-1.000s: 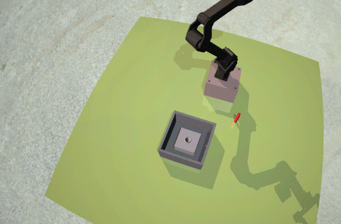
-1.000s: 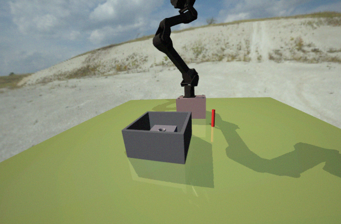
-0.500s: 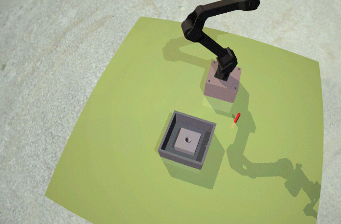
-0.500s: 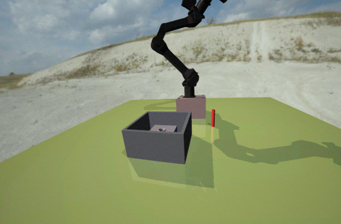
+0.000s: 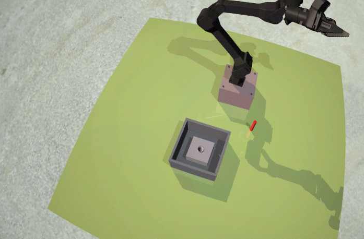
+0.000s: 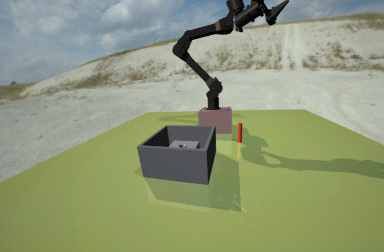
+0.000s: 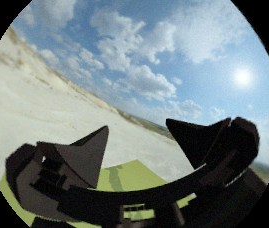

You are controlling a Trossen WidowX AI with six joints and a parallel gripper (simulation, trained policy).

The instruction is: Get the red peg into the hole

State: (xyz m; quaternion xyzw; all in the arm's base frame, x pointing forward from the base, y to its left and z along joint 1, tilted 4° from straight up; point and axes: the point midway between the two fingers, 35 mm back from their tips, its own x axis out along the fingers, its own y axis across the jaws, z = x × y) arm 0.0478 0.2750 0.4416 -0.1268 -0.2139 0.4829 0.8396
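Now: gripper tip 52 cm above the red peg, 16 cm to the left of it and 12 cm short of it. Also, from my gripper tip: grey box: 54 cm below, 32 cm to the right, 32 cm ahead; then grey plate: 52 cm below, 32 cm to the right, 32 cm ahead.
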